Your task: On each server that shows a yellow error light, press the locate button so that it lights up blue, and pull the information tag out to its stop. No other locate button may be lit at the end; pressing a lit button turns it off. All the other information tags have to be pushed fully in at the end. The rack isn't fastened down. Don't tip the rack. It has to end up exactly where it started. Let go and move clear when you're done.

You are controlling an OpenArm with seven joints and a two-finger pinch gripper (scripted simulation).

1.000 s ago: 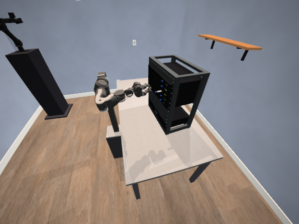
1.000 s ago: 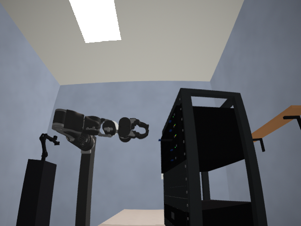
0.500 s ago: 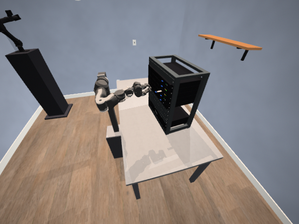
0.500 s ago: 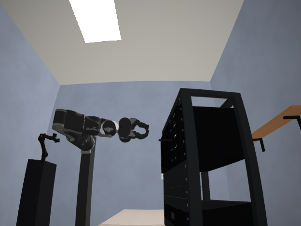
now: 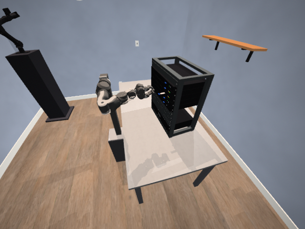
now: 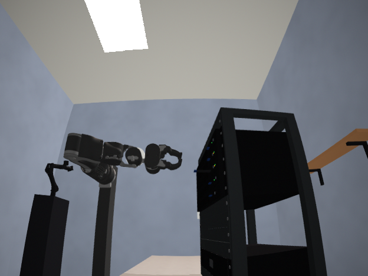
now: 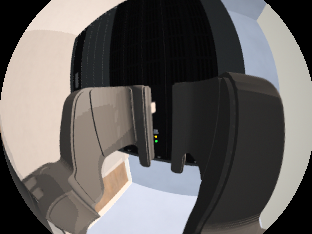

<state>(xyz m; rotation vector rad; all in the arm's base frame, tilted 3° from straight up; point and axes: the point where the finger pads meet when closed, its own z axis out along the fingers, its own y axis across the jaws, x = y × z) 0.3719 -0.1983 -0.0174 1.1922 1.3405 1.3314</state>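
Right now the locate button is 12 cm ahead of my hand and 3 cm to the right of it. The rest, counted from my hand: information tag: 14 cm ahead, 2 cm to the left.
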